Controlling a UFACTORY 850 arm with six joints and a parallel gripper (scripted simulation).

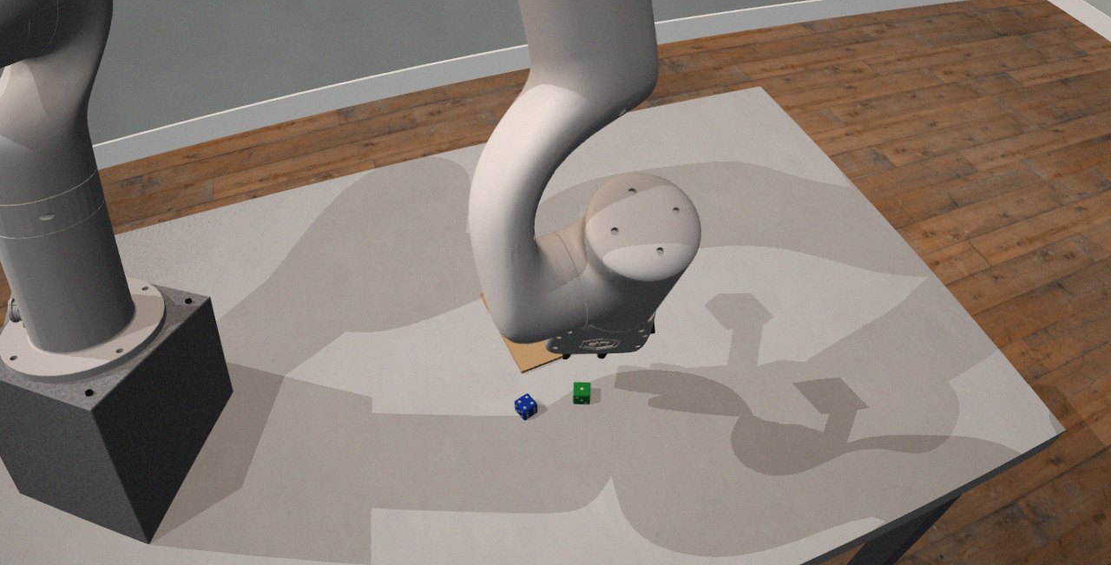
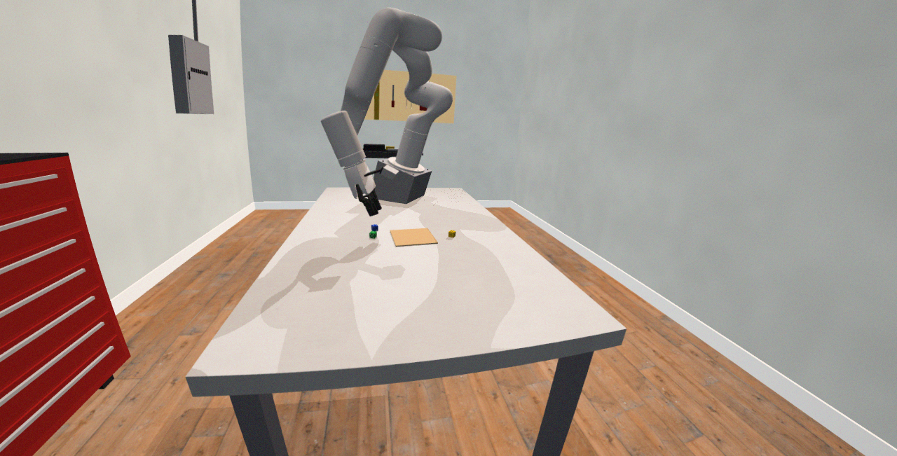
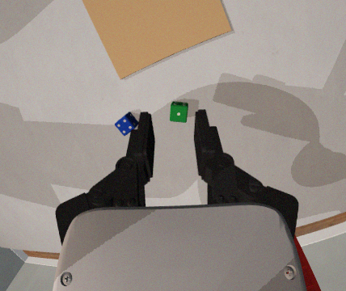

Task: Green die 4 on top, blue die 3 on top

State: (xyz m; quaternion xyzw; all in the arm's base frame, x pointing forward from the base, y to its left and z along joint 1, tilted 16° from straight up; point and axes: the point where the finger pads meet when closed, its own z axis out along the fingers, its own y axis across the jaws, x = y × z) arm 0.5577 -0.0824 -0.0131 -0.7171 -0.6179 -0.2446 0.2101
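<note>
Now: hand 100 mm above the green die. From my hand the other things lie so: blue die (100 mm below, 70 mm behind, 10 mm to the right); tan mat (130 mm to the left, 110 mm below, 10 mm behind); yellow die (270 mm to the left, 100 mm below, 30 mm behind).
</note>
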